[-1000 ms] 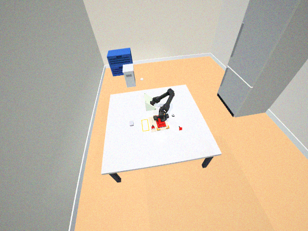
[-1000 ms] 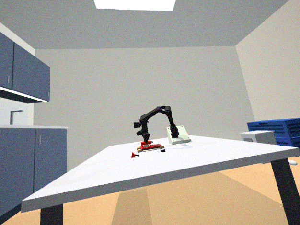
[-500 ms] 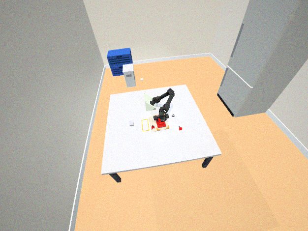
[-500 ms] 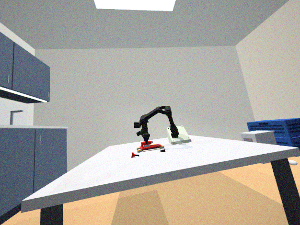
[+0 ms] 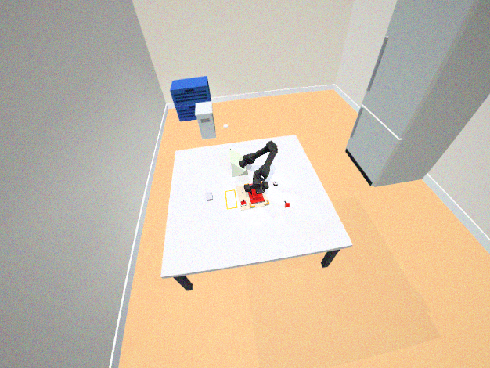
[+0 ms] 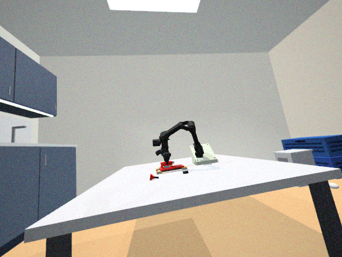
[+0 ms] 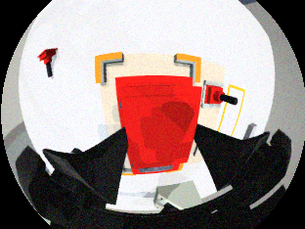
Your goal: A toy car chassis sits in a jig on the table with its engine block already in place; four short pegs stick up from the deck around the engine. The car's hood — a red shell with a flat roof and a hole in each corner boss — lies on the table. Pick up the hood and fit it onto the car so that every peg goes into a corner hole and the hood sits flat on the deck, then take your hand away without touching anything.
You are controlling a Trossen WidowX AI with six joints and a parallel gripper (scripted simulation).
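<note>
My gripper tip is 50 mm above the jig, 20 mm to the left of it and 20 mm past it. Round my gripper tip: red hood right at my gripper tip; then black wheel 180 mm to the left, 130 mm behind, 50 mm below.
</note>
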